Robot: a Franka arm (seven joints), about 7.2 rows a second.
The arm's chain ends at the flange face. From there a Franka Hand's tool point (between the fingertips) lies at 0.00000 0.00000 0.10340 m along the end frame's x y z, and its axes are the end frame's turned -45 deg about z.
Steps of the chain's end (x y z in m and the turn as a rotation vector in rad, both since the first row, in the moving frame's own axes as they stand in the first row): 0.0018 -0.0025 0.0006 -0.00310 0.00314 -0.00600; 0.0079 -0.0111 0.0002 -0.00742 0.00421 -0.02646; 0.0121 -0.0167 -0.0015 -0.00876 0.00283 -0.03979; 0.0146 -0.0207 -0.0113 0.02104 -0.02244 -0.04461; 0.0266 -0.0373 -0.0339 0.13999 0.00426 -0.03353; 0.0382 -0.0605 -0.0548 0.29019 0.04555 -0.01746
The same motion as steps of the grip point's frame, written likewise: 0.0030 0.0000 0.0006 -0.00441 0.00003 -0.00600; 0.0132 -0.0014 0.0002 -0.00822 -0.00227 -0.02646; 0.0199 -0.0024 -0.0015 -0.00820 -0.00419 -0.03979; 0.0248 -0.0075 -0.0113 0.03075 -0.00099 -0.04461; 0.0555 -0.0176 -0.0349 0.09598 0.10200 -0.03353; 0.0938 -0.0336 -0.0592 0.17299 0.23740 -0.01746
